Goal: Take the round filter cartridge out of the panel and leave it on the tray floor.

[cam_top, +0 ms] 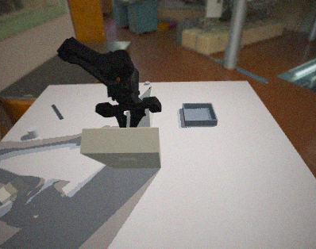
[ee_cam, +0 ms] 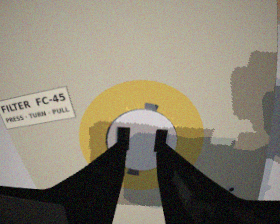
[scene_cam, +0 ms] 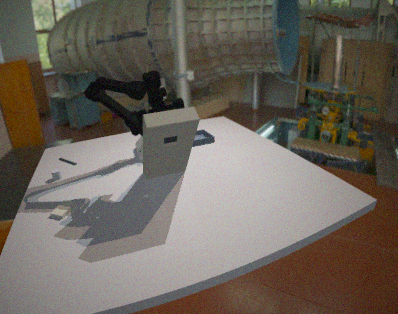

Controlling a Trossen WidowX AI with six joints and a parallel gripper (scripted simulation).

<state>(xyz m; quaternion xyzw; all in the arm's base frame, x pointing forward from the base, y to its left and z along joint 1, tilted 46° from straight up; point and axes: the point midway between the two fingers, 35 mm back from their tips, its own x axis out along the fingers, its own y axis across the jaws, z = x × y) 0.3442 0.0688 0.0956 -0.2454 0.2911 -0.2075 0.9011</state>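
The round filter cartridge is 20 mm ahead of my gripper tip and 10 mm below it. Round my gripper tip: service panel: 90 mm below, 30 mm behind; pale flat block: 440 mm to the right, 230 mm below, 10 mm behind; tray: 400 mm behind, 310 mm to the left, 230 mm below.
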